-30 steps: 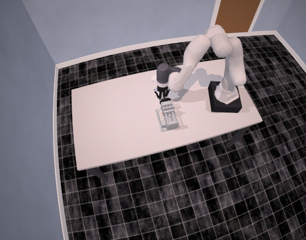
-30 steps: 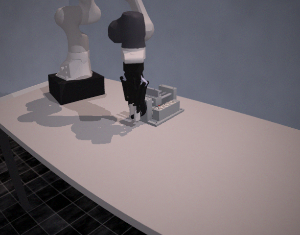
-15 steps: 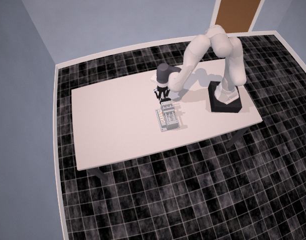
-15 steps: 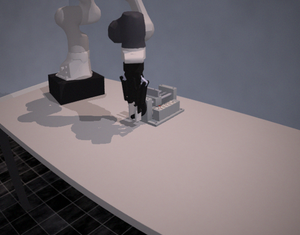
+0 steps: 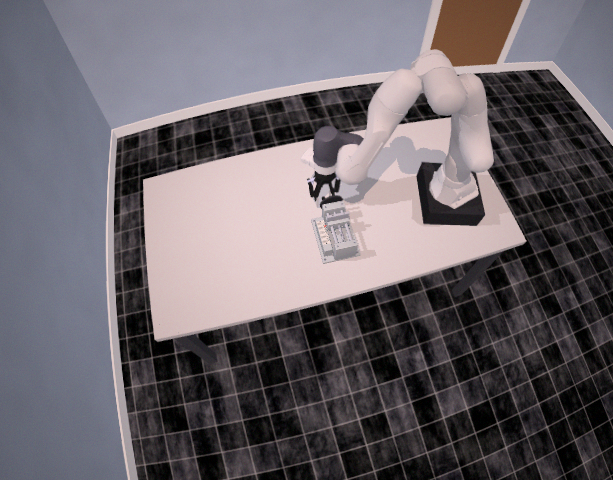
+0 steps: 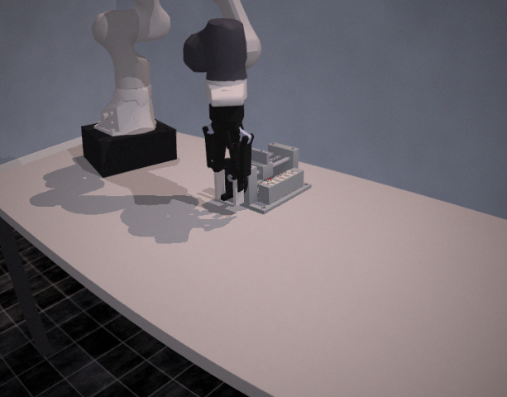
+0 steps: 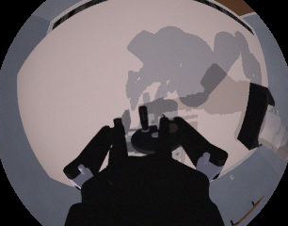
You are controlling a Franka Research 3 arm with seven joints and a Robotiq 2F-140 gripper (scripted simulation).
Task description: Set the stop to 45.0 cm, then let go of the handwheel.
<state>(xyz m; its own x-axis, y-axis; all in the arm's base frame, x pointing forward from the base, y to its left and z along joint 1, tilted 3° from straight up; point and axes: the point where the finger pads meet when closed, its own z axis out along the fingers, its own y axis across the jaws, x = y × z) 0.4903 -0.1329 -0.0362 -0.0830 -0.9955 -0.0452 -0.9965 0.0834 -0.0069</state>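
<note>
Right now the black handwheel is 10 mm behind my hand, 20 mm to the left of it and 10 mm below it. From my hand the other things lie so: grey stop fixture (120 mm to the left, 30 mm above).
</note>
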